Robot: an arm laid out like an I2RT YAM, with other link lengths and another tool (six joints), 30 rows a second.
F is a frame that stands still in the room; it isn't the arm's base.
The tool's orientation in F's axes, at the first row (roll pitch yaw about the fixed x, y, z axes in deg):
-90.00, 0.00, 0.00
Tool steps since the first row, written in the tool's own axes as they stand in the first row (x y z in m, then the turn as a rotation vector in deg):
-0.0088, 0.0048, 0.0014, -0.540, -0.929, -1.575
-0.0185, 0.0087, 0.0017, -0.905, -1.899, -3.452
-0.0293, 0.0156, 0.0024, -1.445, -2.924, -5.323
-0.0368, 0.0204, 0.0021, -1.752, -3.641, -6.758
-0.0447, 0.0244, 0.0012, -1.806, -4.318, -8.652
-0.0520, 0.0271, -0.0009, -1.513, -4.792, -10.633
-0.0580, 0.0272, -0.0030, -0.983, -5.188, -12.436
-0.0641, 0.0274, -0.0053, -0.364, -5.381, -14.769
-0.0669, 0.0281, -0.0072, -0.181, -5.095, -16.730
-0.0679, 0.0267, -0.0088, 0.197, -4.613, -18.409
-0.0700, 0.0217, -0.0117, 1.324, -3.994, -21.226
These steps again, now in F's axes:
-0.0088, 0.0014, -0.0048, -0.540, -1.575, 0.929
-0.0185, 0.0017, -0.0087, -0.905, -3.452, 1.899
-0.0293, 0.0024, -0.0156, -1.445, -5.323, 2.924
-0.0368, 0.0021, -0.0204, -1.752, -6.758, 3.641
-0.0447, 0.0012, -0.0244, -1.806, -8.652, 4.318
-0.0520, -0.0009, -0.0271, -1.513, -10.633, 4.792
-0.0580, -0.0030, -0.0272, -0.983, -12.436, 5.188
-0.0641, -0.0053, -0.0274, -0.364, -14.769, 5.381
-0.0669, -0.0072, -0.0281, -0.181, -16.730, 5.095
-0.0679, -0.0088, -0.0267, 0.197, -18.409, 4.613
-0.0700, -0.0117, -0.0217, 1.324, -21.226, 3.994

